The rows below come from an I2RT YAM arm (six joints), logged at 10 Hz.
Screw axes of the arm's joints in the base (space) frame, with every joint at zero. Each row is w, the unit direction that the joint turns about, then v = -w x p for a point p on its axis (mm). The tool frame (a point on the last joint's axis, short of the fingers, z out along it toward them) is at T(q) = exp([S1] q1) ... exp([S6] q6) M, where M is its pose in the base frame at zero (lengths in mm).
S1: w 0 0 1 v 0.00 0.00 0.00
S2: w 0 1 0 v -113.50 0.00 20.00
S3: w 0 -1 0 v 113.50 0.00 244.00
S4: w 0 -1 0 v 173.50 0.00 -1.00
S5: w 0 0 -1 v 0.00 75.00 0.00
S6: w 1 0 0 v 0.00 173.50 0.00
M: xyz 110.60 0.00 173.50 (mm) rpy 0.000 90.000 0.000 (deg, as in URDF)
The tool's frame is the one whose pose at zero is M.
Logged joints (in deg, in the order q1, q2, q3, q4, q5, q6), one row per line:
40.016 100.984 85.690 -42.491 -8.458 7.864
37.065 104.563 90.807 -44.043 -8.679 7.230
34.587 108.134 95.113 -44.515 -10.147 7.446
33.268 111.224 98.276 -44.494 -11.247 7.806
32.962 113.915 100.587 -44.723 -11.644 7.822
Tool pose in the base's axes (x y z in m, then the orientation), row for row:
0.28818 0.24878 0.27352 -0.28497 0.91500 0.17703 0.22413
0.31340 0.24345 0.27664 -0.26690 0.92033 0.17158 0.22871
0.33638 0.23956 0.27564 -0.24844 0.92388 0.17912 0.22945
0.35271 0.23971 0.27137 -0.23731 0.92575 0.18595 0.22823
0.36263 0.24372 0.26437 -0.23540 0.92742 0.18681 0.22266
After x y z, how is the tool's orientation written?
As a quaternion, x y z w.
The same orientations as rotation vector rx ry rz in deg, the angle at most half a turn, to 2 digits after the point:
-45.06 144.68 27.99
-42.10 145.17 27.06
-39.17 145.67 28.24
-37.44 146.06 29.34
-37.25 146.76 29.56

